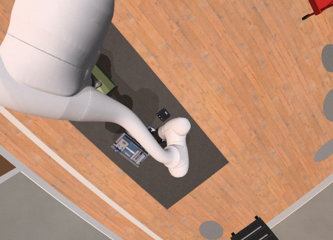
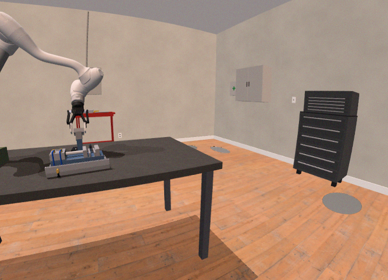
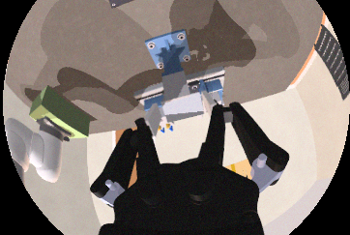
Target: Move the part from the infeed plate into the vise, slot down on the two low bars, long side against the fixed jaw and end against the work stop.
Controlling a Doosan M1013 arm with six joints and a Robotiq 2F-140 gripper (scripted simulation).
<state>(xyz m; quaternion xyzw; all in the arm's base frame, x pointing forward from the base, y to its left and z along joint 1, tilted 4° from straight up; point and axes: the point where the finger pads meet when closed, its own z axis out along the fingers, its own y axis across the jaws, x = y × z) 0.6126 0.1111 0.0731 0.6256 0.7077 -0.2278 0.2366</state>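
Now: the part 2 cm to the right of my hand, 2 cm below it and 1 cm ahead of it. Round my hand: black infeed plate (18 cm to the left, 17 cm below, 4 cm behind).
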